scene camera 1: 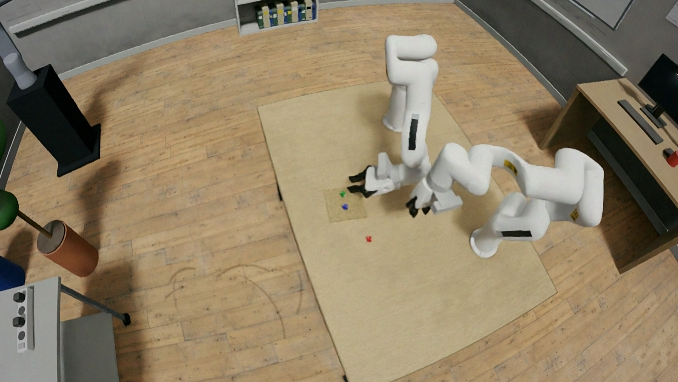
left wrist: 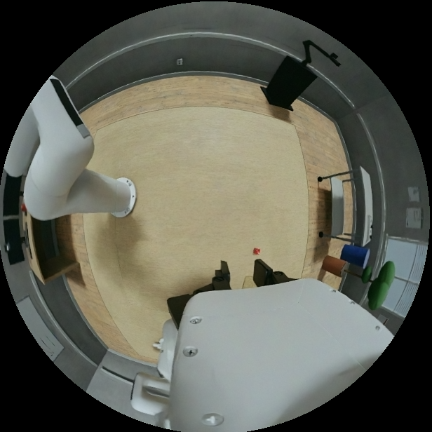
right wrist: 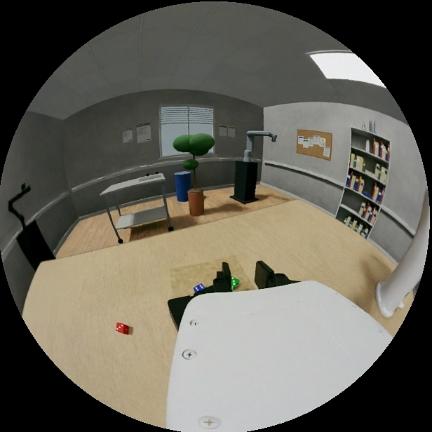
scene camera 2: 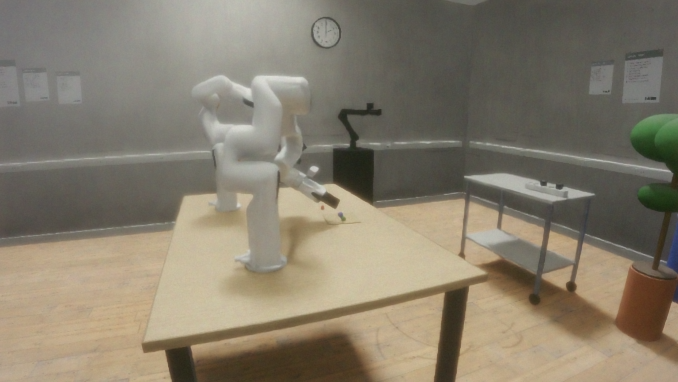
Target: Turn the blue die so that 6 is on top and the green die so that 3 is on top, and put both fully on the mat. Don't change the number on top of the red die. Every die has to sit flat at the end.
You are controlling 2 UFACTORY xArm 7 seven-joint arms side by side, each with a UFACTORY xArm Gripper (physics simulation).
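The green die point(scene camera 1: 342, 193) point(scene camera 2: 343, 218) point(right wrist: 234, 283) lies on the thin mat point(scene camera 1: 332, 215) point(right wrist: 185, 275), partly behind a finger in the right wrist view. The blue die point(scene camera 1: 345, 206) point(scene camera 2: 340, 214) point(right wrist: 199, 287) lies near it on the mat. Their top numbers are too small to read surely. The red die point(scene camera 1: 369, 239) point(left wrist: 256, 251) point(right wrist: 122, 328) lies on the table off the mat. My right gripper point(scene camera 1: 351, 184) point(right wrist: 241, 271) is open and empty, above and beside the green die. My left gripper point(scene camera 1: 419, 212) point(left wrist: 239, 270) is open and empty over the table, away from the dice.
The table point(scene camera 1: 400, 300) point(scene camera 2: 350, 270) carries both arms. The left arm's base point(scene camera 1: 484, 243) and the right arm's base point(scene camera 1: 393, 123) point(scene camera 2: 265, 262) stand on it. The two forearms are close together in scene camera 1. A wheeled cart point(scene camera 2: 530, 187) stands beyond the table.
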